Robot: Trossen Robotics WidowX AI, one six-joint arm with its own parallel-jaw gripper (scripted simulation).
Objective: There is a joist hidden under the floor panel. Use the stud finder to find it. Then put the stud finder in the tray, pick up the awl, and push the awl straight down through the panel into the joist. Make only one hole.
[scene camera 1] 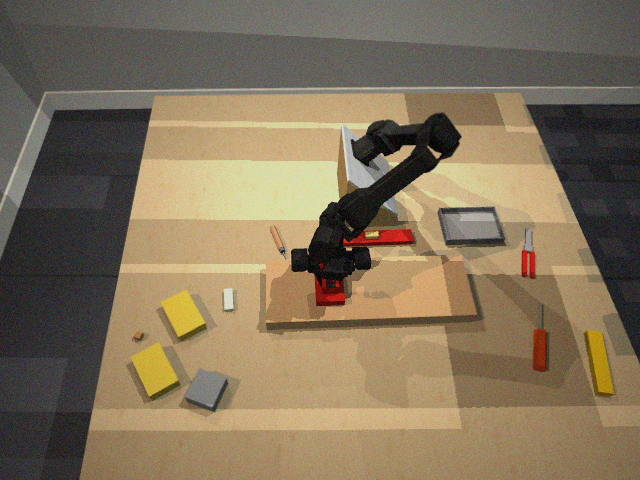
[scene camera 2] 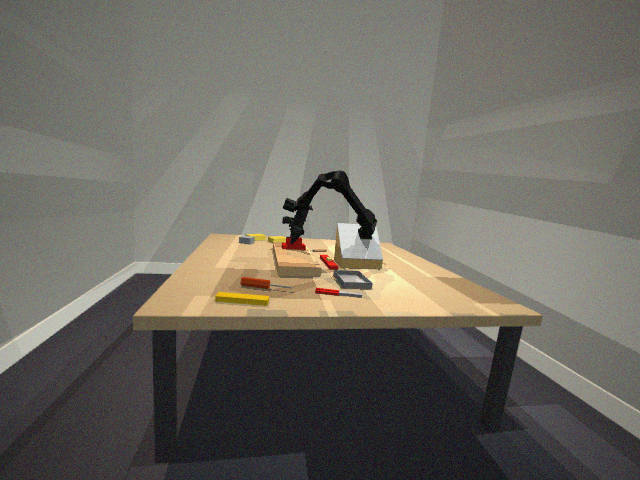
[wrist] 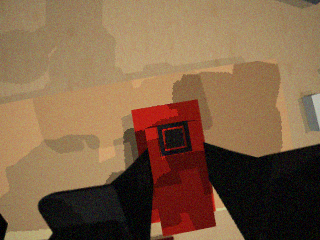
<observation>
The pictures show: the gripper, a red stud finder, a red level, a grey block and a grey tray.
The gripper also shows in the wrist view.
</observation>
